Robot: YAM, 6 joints.
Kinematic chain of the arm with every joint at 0, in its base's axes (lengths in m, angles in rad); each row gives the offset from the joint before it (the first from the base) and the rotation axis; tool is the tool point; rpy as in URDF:
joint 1: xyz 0 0 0.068 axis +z
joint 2: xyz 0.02 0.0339 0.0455 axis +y
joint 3: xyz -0.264 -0.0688 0 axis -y
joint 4: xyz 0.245 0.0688 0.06 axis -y
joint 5: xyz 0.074 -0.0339 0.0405 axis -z
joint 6: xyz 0.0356 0 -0.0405 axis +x
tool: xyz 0 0 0 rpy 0 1.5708 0
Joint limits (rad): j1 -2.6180..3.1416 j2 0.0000..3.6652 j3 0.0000..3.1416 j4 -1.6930..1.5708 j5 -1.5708..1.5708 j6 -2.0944..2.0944
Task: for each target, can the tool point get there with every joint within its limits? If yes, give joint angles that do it. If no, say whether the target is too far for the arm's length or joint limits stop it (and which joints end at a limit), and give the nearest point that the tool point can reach.
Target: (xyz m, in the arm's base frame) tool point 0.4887 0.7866 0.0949
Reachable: no: too far | nearest point 0.3408 0.5485 0.1007 | short by 0.280 m
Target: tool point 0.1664 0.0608 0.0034
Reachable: yes | joints 0.2222 2.0176 0.2428 0.5303 -0.6888 -1.1640
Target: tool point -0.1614 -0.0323 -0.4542
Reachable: no: joint limits stop it (at a limit: joint 1, joint 2) | nearest point -0.1778 -0.0094 -0.3721 | short by 0.087 m
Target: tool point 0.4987 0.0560 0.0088
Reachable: yes | joints 0.1078 2.8971 2.4137 -1.2627 -0.0577 1.3031
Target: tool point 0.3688 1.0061 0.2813
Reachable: no: too far | nearest point 0.2196 0.5990 0.2121 | short by 0.439 m
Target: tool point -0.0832 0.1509 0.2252
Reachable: yes | joints 2.2736 1.0197 0.6300 -0.7182 1.2719 -0.0687
